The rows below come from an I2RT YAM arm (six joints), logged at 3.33 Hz.
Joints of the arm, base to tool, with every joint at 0 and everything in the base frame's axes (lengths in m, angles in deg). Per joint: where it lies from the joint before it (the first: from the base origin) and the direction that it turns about. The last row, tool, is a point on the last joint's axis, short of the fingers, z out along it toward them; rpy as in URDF.
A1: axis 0 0 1 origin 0 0 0.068
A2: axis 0 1 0 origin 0.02 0.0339 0.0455
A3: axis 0 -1 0 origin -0.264 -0.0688 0
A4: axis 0 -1 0 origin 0.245 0.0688 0.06
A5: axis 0 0 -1 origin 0.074 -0.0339 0.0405
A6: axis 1 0 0 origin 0.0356 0 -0.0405
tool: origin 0 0 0 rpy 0 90 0
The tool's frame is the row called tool.
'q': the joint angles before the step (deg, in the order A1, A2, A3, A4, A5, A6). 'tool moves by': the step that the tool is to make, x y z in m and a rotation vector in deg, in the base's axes. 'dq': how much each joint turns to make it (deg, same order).
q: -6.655, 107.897, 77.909, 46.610, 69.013, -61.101
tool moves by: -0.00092, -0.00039, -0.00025, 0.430, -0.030, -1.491
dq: -0.022, 0.000, 0.001, -0.001, 1.531, -0.022
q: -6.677, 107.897, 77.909, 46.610, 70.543, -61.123
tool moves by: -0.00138, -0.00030, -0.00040, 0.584, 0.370, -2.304
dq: 0.000, 0.000, -0.001, 0.004, 2.362, -0.461
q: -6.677, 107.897, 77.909, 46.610, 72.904, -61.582
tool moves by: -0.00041, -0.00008, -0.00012, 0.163, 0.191, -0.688
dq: 0.000, 0.000, 0.000, 0.001, 0.699, -0.218
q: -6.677, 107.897, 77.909, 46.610, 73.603, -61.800
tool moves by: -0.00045, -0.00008, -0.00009, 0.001, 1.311, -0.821
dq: -0.001, -0.001, 0.000, 0.019, 0.743, -1.376
